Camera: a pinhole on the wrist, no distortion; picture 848 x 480 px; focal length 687.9 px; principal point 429.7 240.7 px. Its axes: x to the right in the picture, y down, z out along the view. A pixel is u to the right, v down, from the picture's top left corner.
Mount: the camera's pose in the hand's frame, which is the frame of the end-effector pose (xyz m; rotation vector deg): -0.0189 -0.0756 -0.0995 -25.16 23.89 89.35
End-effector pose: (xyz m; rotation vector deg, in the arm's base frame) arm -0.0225 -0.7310 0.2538 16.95 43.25 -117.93
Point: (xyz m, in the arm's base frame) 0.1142 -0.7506 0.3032
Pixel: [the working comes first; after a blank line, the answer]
In the camera's frame: 0.0690 0.0624 0.2298

636 427
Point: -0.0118 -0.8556 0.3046
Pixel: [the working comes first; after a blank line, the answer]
In the camera's frame: -0.0154 -0.0775 0.2436

386 22
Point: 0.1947 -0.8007 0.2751
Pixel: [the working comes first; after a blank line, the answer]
In the camera's frame: 0.1450 0.0579 0.2929

770 377
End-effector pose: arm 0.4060 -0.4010 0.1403 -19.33 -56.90 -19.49
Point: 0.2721 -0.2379 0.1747
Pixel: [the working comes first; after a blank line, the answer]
In the camera's frame: -0.0102 0.0324 0.3294

408 308
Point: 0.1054 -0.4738 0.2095
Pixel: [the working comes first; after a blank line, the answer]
In the camera's frame: -0.2768 0.0665 0.2180

outside the picture
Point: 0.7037 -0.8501 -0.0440
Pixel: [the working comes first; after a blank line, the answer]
In the camera's frame: 0.0575 -0.0585 -0.4427

behind the camera
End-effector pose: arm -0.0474 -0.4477 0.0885 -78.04 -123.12 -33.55
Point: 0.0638 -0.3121 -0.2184
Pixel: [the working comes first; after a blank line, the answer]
In the camera's frame: -0.0247 0.1133 0.4482

392 415
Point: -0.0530 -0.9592 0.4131
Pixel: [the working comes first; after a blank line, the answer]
In the camera's frame: 0.1489 0.1300 -0.4466

behind the camera
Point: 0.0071 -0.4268 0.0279
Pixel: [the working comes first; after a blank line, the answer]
In the camera's frame: 0.0343 0.0195 0.1938

551 310
